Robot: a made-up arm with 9 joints. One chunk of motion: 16 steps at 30 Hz.
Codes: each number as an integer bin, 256 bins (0 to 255) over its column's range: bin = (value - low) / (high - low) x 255, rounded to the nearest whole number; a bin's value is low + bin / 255 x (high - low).
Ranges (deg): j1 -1.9..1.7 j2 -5.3..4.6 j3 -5.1..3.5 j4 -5.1..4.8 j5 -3.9..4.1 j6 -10.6..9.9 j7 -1.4..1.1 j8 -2..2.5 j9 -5.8..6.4
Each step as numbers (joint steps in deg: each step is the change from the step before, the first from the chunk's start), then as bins.
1 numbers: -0.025 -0.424 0.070 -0.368 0.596 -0.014 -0.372 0.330 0.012
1 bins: 133 126 153 122 143 132 105 132 121
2 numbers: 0.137 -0.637 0.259 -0.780 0.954 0.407 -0.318 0.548 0.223
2 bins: 144 120 159 111 155 137 110 144 126
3 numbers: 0.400 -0.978 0.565 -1.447 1.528 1.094 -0.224 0.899 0.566
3 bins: 163 111 168 94 173 145 120 164 133
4 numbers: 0.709 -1.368 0.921 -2.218 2.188 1.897 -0.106 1.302 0.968
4 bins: 185 101 179 74 194 155 132 187 141
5 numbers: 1.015 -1.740 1.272 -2.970 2.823 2.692 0.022 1.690 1.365
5 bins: 206 92 189 55 214 165 145 209 150
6 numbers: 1.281 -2.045 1.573 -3.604 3.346 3.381 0.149 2.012 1.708
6 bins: 225 84 198 39 231 174 158 227 157
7 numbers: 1.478 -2.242 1.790 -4.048 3.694 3.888 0.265 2.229 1.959
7 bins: 239 79 204 27 242 180 170 240 162
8 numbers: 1.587 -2.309 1.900 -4.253 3.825 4.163 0.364 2.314 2.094
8 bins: 247 77 208 22 246 184 180 244 165
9 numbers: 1.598 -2.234 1.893 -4.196 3.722 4.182 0.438 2.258 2.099
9 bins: 248 79 207 23 243 184 187 241 165
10 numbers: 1.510 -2.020 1.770 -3.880 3.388 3.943 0.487 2.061 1.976
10 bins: 242 84 204 31 232 181 192 230 163
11 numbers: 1.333 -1.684 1.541 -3.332 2.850 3.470 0.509 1.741 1.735
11 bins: 229 93 197 46 215 175 195 212 157
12 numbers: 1.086 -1.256 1.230 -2.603 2.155 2.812 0.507 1.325 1.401
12 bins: 212 104 188 64 193 167 195 188 151
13 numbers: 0.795 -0.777 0.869 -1.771 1.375 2.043 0.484 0.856 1.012
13 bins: 191 117 177 86 168 157 192 162 142
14 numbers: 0.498 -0.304 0.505 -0.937 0.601 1.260 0.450 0.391 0.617
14 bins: 170 129 166 107 143 148 189 135 134
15 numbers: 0.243 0.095 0.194 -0.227 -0.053 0.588 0.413 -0.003 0.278
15 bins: 152 139 157 126 123 139 185 113 127
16 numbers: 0.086 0.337 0.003 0.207 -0.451 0.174 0.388 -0.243 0.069
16 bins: 141 145 151 137 110 134 182 100 123
